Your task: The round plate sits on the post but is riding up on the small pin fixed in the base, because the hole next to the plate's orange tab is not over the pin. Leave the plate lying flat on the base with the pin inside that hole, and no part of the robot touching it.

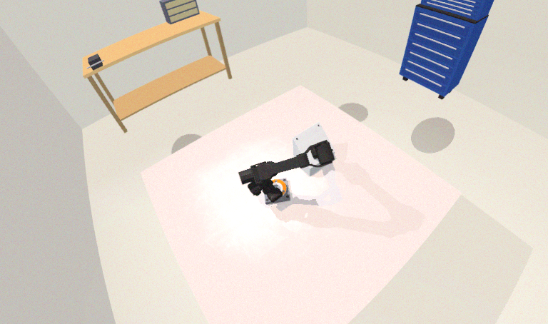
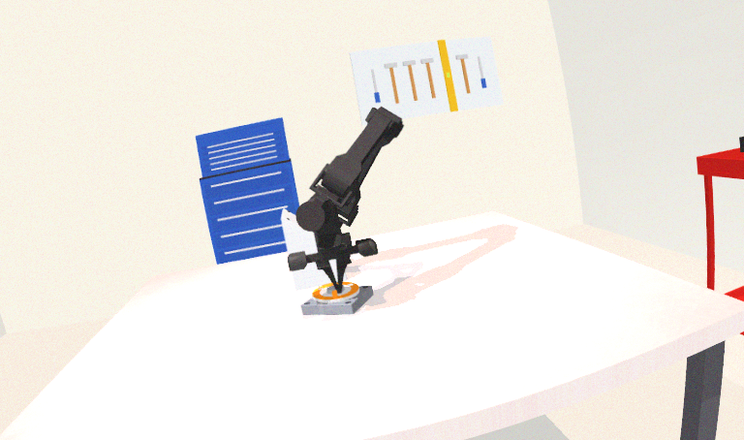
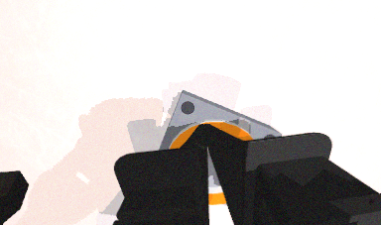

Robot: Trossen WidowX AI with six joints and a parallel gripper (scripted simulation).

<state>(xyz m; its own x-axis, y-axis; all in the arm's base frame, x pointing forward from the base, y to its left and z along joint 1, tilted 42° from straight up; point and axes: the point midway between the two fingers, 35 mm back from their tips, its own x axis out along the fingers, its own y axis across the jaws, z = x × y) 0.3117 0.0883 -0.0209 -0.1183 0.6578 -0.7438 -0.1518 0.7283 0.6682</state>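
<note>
My gripper tip is 30 mm past the round plate, 10 mm to the left of it and 10 mm above it.
</note>
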